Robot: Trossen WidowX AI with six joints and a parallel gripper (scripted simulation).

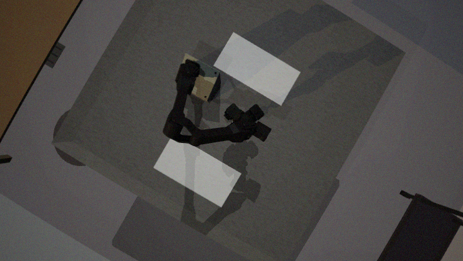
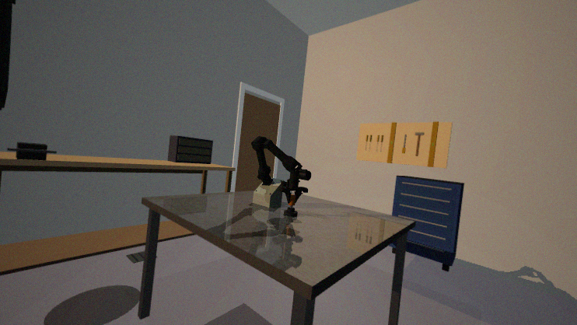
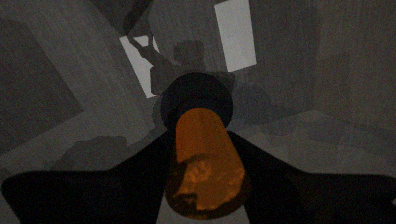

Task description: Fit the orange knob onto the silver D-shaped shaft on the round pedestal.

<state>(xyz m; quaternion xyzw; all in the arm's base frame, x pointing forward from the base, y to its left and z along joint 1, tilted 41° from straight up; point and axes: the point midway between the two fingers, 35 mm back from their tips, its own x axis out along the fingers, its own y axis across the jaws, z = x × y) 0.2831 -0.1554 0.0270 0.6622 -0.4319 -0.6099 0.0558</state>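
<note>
Right now the orange knob is 3 cm above my gripper tip. Also, from my gripper tip: dark round pedestal 4 cm below.
</note>
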